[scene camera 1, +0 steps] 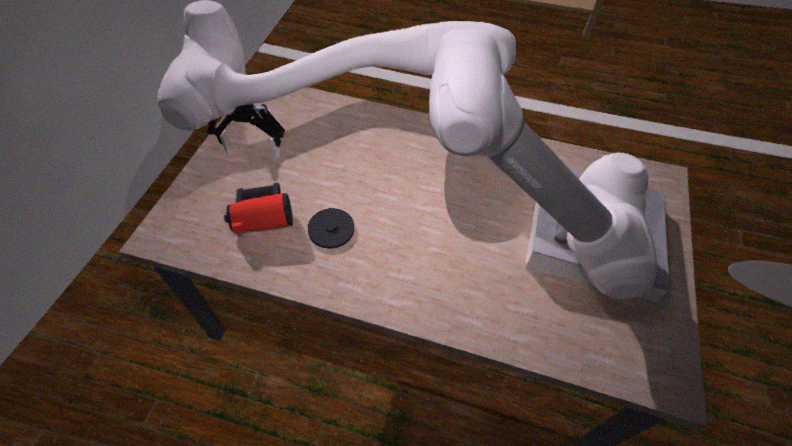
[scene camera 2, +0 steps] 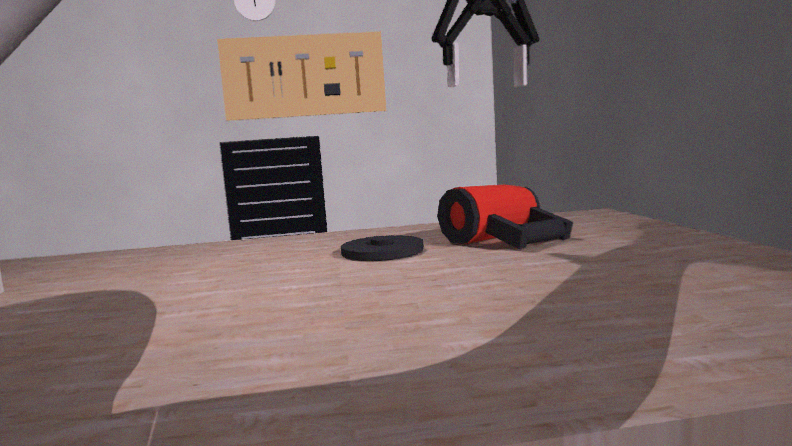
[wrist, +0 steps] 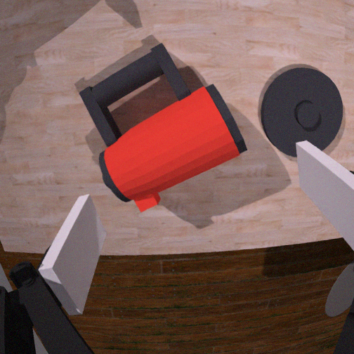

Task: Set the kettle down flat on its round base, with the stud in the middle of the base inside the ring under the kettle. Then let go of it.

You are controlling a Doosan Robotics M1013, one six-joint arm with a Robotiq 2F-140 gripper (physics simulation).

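Observation:
The red kettle (scene camera 1: 259, 212) (scene camera 2: 505, 206) (wrist: 172, 147) lies on its side. Its black handle (scene camera 1: 258, 192) (scene camera 2: 545, 228) (wrist: 127, 77) lies out to one side. The dark ring (scene camera 2: 469, 221) around its underside faces sideways, towards the base's side. The round black base (scene camera 1: 330, 238) (scene camera 2: 382, 253) (wrist: 282, 95) lies flat beside the kettle, apart from it, with its stud (scene camera 1: 331, 228) (scene camera 2: 381, 241) (wrist: 308, 116) up. My gripper (scene camera 1: 252, 151) (scene camera 2: 486, 83) (wrist: 197, 190) is open and empty, high above the table near the kettle. The kettle's far underside rim is hidden.
The kettle and base are on the wooden table (scene camera 1: 399, 277) (scene camera 2: 277, 332) (wrist: 225, 30), near its left end in scene camera 1. The table's edge runs close beyond the kettle in the wrist view. The arm's mount (scene camera 1: 545, 260) stands at the right end. A grey wall (scene camera 1: 83, 138) rises past the left end.

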